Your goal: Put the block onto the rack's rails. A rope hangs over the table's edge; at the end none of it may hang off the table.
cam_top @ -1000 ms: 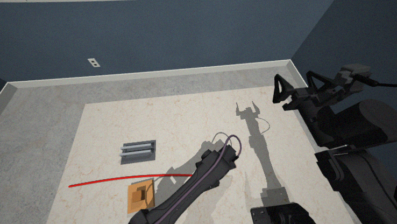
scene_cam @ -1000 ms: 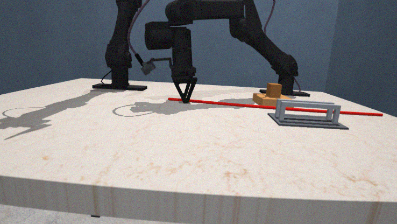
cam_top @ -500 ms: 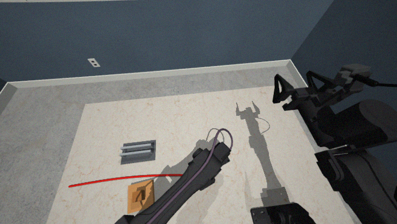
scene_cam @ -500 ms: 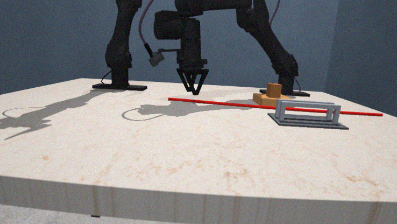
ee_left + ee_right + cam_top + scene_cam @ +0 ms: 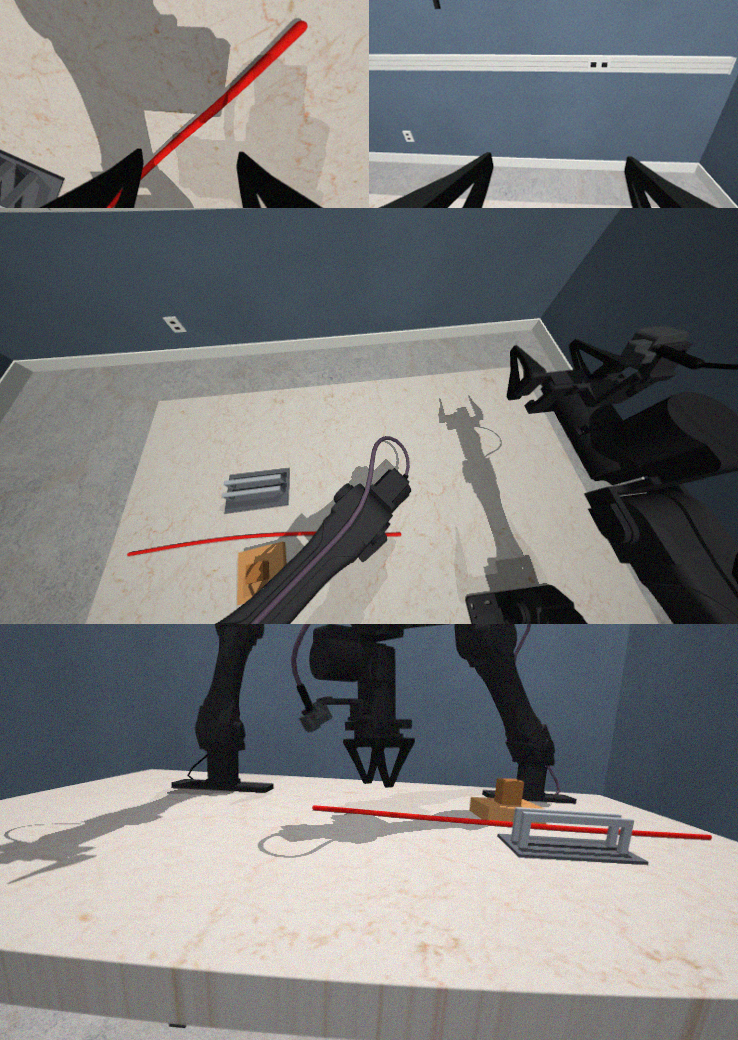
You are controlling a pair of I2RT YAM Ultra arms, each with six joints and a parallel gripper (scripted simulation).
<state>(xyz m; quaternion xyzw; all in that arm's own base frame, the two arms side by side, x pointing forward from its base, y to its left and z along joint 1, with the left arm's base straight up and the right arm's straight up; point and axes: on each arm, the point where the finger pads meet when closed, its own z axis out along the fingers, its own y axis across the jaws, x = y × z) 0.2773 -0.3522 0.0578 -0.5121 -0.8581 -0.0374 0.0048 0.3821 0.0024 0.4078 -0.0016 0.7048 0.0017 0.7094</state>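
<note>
The orange block lies 20 mm behind my left hand, 230 mm to the left of it and 30 mm below it. Also, from my left hand: grey rack (170 mm ahead, 230 mm to the left, 40 mm below).
</note>
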